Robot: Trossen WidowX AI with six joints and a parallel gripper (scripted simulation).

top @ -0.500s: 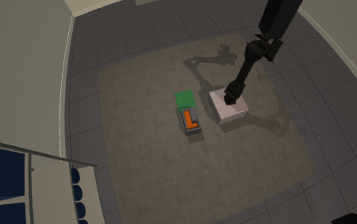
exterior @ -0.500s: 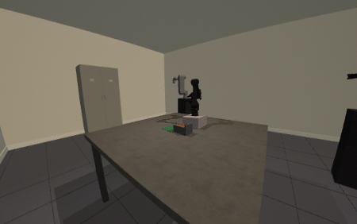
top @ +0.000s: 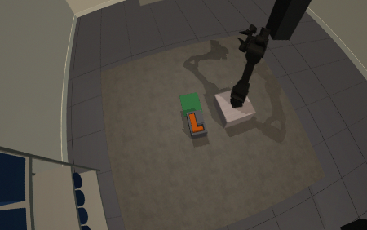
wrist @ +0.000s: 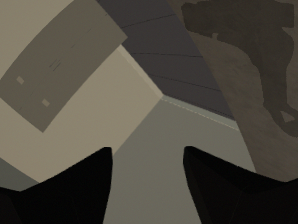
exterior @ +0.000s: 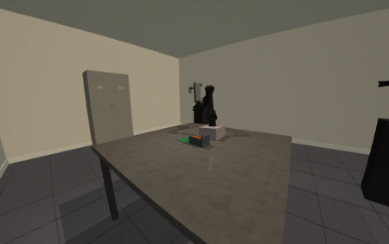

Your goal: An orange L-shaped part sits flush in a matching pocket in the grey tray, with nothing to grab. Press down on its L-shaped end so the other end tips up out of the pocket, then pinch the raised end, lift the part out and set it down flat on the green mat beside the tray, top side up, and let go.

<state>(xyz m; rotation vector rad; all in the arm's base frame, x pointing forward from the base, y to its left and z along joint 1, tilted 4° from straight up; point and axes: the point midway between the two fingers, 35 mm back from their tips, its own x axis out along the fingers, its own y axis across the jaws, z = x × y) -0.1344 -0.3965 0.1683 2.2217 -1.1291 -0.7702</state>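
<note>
The orange L-shaped part is 52 cm to the left of my gripper tip, 37 cm ahead of it and 19 cm below it. Also, from my gripper tip: green mat 38 cm ahead, 35 cm to the left, 26 cm below.
</note>
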